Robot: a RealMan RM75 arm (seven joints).
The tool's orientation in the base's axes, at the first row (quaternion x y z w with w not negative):
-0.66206 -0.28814 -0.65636 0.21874
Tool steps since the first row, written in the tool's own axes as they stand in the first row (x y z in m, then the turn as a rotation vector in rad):
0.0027 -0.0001 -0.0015 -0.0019 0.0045 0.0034
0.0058 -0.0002 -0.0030 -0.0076 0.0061 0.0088
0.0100 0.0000 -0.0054 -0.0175 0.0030 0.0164
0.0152 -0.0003 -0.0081 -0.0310 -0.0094 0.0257
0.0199 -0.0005 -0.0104 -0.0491 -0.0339 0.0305
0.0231 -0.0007 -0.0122 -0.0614 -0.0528 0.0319
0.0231 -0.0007 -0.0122 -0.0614 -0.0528 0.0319
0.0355 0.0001 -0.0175 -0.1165 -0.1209 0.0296
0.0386 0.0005 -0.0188 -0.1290 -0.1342 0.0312
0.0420 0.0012 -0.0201 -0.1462 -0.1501 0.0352
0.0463 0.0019 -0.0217 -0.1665 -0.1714 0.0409
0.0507 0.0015 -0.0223 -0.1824 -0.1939 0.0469
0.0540 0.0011 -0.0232 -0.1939 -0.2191 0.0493
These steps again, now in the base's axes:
-0.0013 -0.0007 0.0027 0.0056 -0.0012 -0.0016
-0.0025 -0.0013 0.0059 0.0108 0.0007 -0.0074
-0.0043 -0.0027 0.0102 0.0147 0.0071 -0.0178
-0.0066 -0.0038 0.0154 0.0137 0.0212 -0.0328
-0.0086 -0.0047 0.0202 0.0014 0.0408 -0.0532
-0.0102 -0.0055 0.0234 -0.0099 0.0545 -0.0671
-0.0102 -0.0055 0.0234 -0.0099 0.0545 -0.0671
-0.0139 -0.0084 0.0361 -0.0556 0.0980 -0.1279
-0.0147 -0.0093 0.0393 -0.0630 0.1077 -0.1416
-0.0153 -0.0103 0.0428 -0.0702 0.1205 -0.1603
-0.0161 -0.0115 0.0472 -0.0796 0.1381 -0.1826
-0.0170 -0.0112 0.0515 -0.0898 0.1573 -0.2007
-0.0180 -0.0112 0.0548 -0.1045 0.1764 -0.2145

